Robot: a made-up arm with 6 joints.
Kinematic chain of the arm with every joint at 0, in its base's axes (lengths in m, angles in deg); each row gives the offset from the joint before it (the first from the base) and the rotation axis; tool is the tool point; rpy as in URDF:
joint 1: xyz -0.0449 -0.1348 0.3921 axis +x
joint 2: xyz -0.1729 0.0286 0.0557 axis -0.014 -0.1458 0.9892
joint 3: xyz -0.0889 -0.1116 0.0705 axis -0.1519 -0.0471 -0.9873
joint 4: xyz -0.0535 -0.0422 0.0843 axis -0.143 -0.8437 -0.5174
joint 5: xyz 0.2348 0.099 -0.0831 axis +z
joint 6: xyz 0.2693 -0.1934 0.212 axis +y
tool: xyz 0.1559 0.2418 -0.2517 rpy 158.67 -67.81 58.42
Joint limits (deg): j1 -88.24..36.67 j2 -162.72..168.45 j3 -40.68..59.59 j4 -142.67..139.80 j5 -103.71..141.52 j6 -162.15..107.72
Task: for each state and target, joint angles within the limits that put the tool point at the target. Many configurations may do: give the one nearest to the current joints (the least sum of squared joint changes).
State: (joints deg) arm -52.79 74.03 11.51 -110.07 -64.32 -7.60
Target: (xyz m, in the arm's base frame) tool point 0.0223 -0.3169 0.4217
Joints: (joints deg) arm -63.19 85.73 4.59 -80.08 -95.25 18.32
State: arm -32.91 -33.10 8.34 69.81 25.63 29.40
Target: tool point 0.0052 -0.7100 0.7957
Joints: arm 17.31 -31.23 13.37 55.75 17.85 5.78
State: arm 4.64 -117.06 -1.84 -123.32 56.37 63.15
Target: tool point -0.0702 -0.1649 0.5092
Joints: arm 19.43 -136.86 31.17 -101.30 54.15 99.00
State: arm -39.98 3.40 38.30 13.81 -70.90 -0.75
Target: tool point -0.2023 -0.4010 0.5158
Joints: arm -33.91 -7.60 26.09 -22.32 -81.22 36.25
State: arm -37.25 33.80 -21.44 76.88 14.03 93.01
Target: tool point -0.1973 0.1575 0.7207
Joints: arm -50.85 32.75 -23.00 74.42 14.37 100.54
